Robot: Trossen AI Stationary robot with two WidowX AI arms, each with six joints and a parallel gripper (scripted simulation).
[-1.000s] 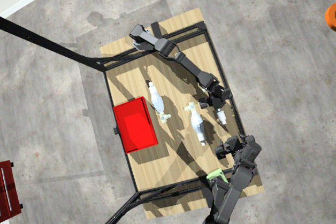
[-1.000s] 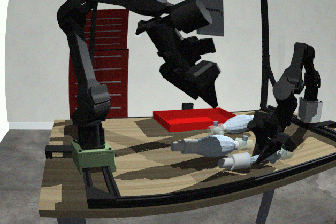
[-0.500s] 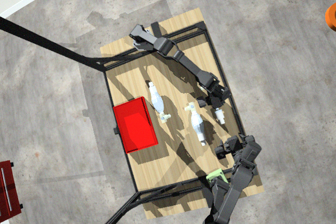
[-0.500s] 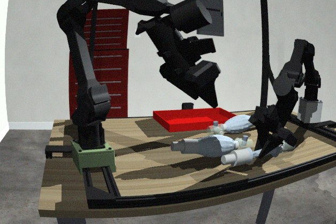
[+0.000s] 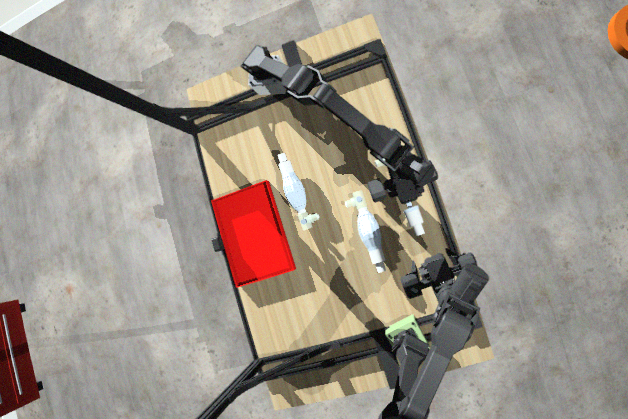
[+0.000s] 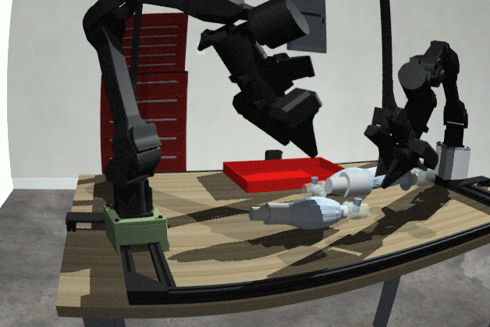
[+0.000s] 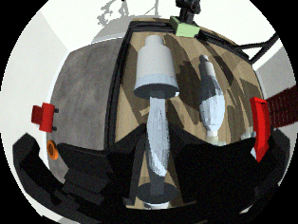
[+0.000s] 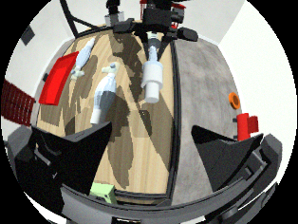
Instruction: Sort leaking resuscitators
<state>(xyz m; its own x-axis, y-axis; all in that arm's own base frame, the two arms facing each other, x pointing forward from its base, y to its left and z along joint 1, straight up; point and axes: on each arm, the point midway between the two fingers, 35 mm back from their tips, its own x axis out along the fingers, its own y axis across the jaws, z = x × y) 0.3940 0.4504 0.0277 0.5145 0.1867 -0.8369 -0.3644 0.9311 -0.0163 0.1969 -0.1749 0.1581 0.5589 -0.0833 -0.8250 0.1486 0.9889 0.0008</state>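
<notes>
Now: left hand 510 mm past the red tray, 140 mm above it and 120 mm to the right of it.
</notes>
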